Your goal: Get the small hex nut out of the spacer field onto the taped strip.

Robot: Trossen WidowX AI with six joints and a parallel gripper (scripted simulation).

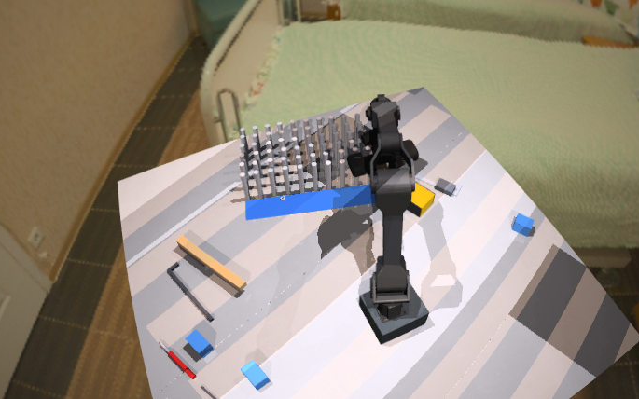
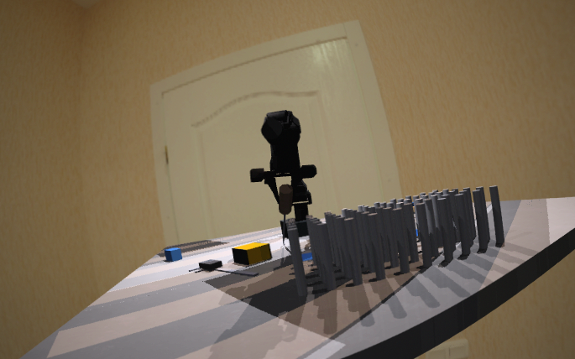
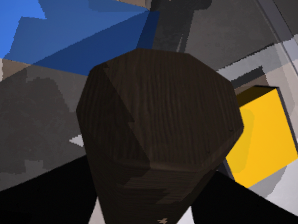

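My gripper tip is 80 mm past the brown-handled tool and 60 mm above it. From my gripper tip the other things lie so: blue taped strip: 190 mm to the left, 150 mm below, 100 mm ahead; hex nut: 270 mm to the left, 140 mm below, 140 mm ahead; red-handled tool: 690 mm to the left, 290 mm behind, 140 mm below.
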